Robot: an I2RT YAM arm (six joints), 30 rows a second.
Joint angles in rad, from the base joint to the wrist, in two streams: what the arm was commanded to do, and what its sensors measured. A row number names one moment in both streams.
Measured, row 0: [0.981 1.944 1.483 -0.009 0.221 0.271]
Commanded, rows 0 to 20: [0.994 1.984 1.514 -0.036 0.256 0.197]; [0.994 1.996 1.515 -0.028 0.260 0.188]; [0.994 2.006 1.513 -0.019 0.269 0.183]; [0.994 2.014 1.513 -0.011 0.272 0.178]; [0.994 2.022 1.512 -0.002 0.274 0.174]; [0.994 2.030 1.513 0.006 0.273 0.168]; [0.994 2.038 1.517 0.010 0.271 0.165]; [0.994 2.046 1.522 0.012 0.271 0.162]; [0.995 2.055 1.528 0.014 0.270 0.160]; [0.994 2.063 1.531 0.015 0.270 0.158]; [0.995 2.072 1.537 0.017 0.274 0.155]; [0.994 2.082 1.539 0.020 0.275 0.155]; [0.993 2.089 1.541 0.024 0.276 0.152]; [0.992 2.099 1.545 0.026 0.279 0.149]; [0.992 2.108 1.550 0.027 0.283 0.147]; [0.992 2.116 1.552 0.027 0.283 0.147]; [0.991 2.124 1.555 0.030 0.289 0.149]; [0.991 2.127 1.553 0.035 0.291 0.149]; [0.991 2.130 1.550 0.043 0.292 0.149]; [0.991 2.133 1.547 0.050 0.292 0.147]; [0.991 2.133 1.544 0.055 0.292 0.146]
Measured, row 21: [0.989 2.119 1.525 0.022 0.266 0.157]
